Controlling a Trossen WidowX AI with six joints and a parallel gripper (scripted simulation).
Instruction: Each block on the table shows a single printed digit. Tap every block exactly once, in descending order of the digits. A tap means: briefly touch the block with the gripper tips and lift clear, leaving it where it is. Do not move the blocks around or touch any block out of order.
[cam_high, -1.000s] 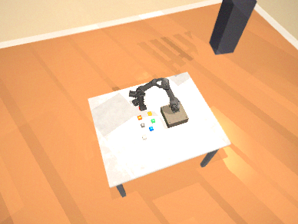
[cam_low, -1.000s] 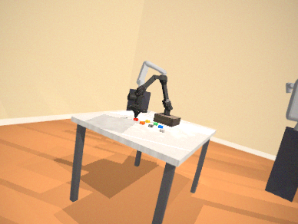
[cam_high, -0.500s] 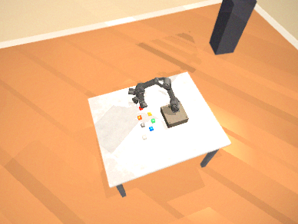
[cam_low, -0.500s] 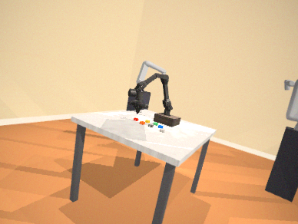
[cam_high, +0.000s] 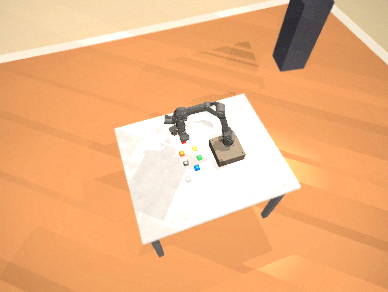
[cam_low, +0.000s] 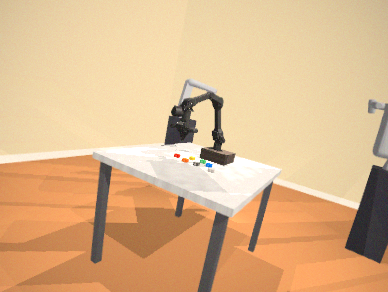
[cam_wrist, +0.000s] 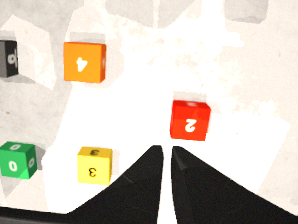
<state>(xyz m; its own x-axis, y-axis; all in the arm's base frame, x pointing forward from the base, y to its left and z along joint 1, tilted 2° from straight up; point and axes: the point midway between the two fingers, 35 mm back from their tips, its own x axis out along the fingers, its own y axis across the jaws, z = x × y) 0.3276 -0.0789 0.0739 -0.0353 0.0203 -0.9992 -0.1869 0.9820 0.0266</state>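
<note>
Now: gripper tip 11 cm past the green block, 13 cm to the right of it and 11 cm above it. The rest, counted from my gripper tip: yellow block (9 cm behind, 4 cm to the left, 11 cm below); red block (2 cm behind, 3 cm to the right, 11 cm below); orange block (1 cm ahead, 7 cm to the left, 11 cm below).
</note>
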